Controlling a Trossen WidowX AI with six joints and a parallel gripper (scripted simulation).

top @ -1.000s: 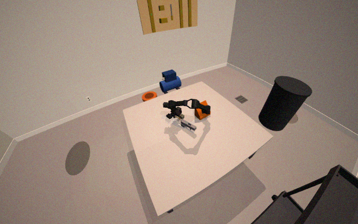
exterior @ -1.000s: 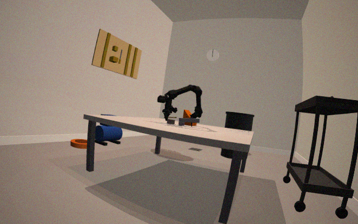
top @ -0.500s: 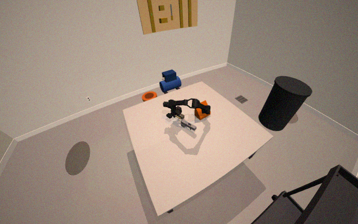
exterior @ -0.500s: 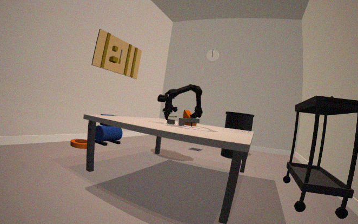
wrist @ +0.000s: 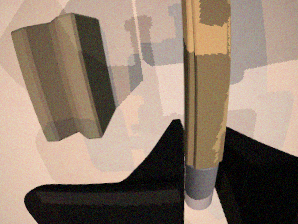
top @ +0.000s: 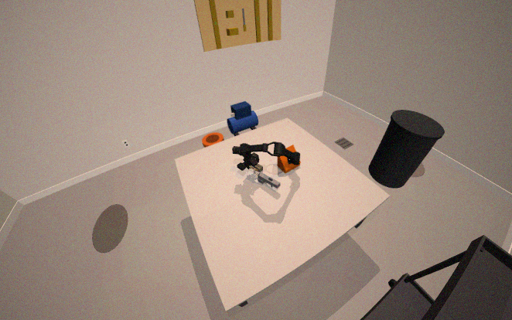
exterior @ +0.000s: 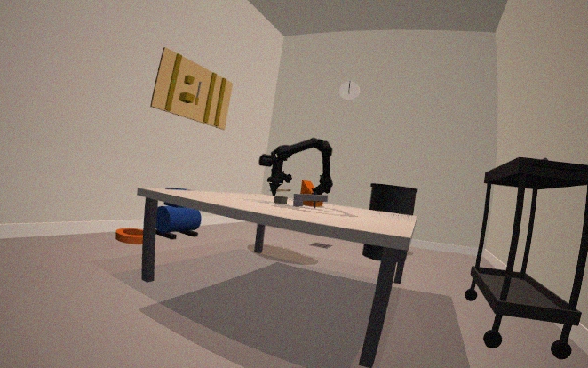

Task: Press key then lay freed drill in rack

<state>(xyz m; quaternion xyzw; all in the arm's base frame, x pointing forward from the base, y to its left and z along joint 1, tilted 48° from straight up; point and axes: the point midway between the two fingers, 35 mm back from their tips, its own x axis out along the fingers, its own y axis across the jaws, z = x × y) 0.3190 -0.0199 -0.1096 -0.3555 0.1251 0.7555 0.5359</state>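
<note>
The drill is 2 cm behind my gripper tip, 3 cm to the left of it and 4 cm above it. Also, from my gripper tip: grey rack (8 cm behind, 2 cm below); grey block (8 cm behind, 18 cm to the left, 1 cm above).
</note>
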